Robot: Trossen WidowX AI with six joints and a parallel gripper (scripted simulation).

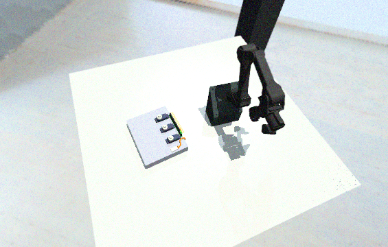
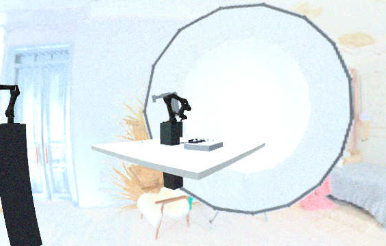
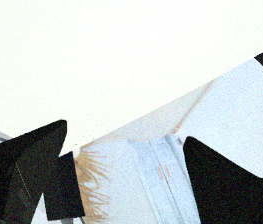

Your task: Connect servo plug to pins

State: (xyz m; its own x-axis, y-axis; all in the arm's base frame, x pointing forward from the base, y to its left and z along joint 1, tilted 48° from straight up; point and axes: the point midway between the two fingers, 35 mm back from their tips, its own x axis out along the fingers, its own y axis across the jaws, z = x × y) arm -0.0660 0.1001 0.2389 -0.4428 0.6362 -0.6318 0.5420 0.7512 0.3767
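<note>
The green marked band is 41 cm ahead of my gripper tip, 18 cm to the right of it and 16 cm below it. Also, from my gripper tip: pale grey holder: 57 cm ahead, 24 cm to the right, 21 cm below.
</note>
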